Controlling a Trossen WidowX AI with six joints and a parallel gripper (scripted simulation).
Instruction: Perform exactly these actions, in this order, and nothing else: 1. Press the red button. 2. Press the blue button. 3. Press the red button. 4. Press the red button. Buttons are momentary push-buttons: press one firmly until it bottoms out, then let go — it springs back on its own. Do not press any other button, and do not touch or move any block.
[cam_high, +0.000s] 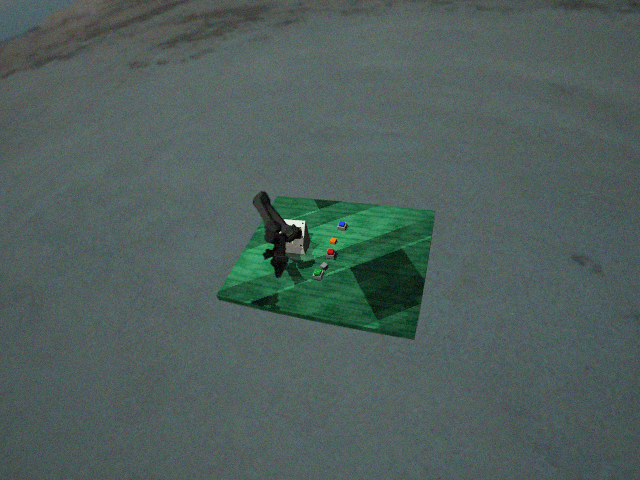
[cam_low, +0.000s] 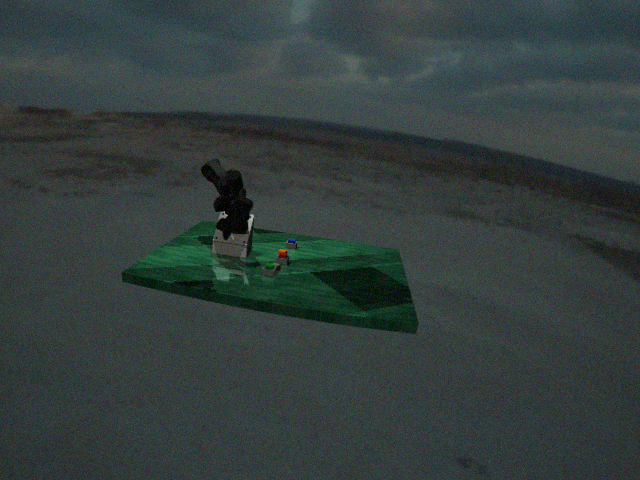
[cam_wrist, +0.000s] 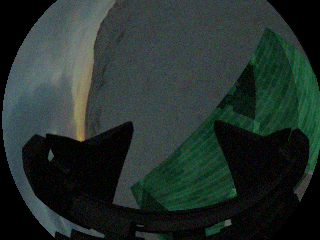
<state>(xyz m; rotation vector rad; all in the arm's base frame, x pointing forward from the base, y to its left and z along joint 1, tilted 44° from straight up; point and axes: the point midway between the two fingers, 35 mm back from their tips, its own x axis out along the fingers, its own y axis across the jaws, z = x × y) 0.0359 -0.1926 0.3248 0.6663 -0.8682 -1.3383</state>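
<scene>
Right now my gripper tip is 34 cm to the right of the red button, 17 cm short of it and 17 cm above it. From my gripper tip the other things lie so: grey block (25 cm to the left, 19 cm below, 15 cm ahead); then green button (18 cm to the left, 17 cm below, 13 cm ahead); then blue button (57 cm to the left, 20 cm ahead, 17 cm below).
</scene>
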